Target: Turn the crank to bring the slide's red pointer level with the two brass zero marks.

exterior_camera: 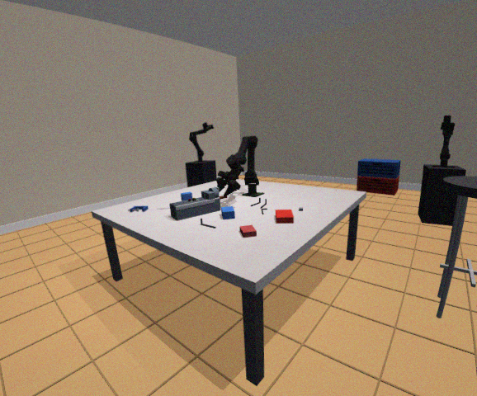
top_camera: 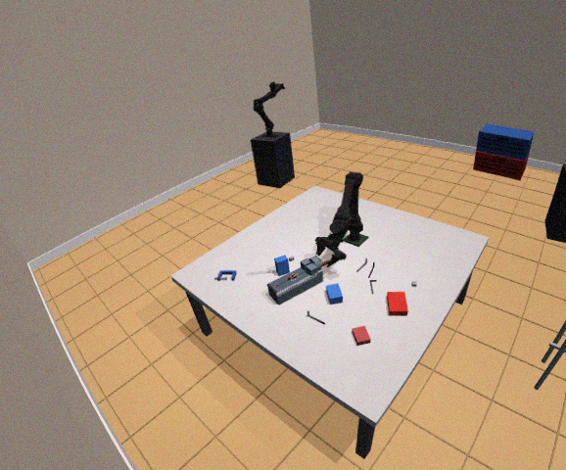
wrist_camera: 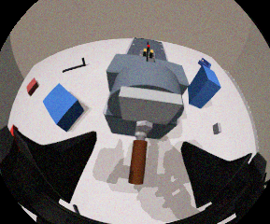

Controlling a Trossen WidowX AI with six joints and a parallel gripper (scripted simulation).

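The brown crank handle is 2 cm behind my gripper tip, 1 cm to the left of it and 2 cm below it. Round my gripper tip: red pointer: 17 cm ahead, 8 cm to the right, 1 cm above.
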